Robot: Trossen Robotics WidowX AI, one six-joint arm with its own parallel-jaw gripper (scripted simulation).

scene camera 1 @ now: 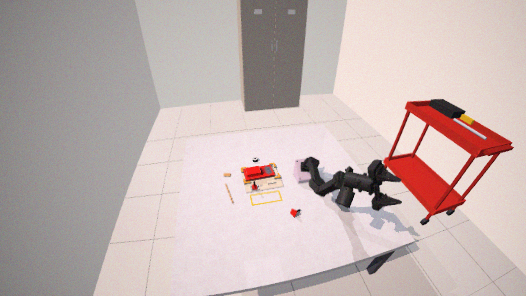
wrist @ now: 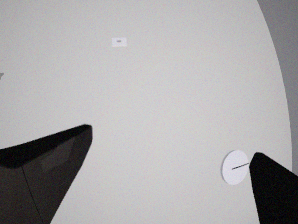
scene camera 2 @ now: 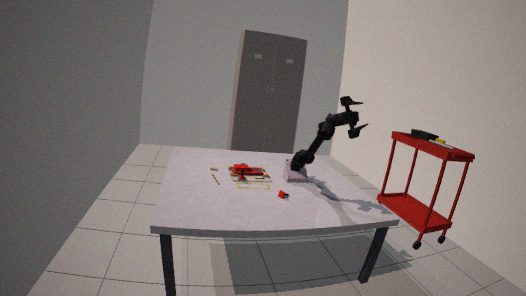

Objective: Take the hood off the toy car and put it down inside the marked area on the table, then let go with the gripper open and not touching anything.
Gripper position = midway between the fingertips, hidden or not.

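Note:
Holding nothing, with its fingers open: the gripper [scene camera 1: 401, 192]. The wrist view shows the gripper [wrist: 175, 148] as well.

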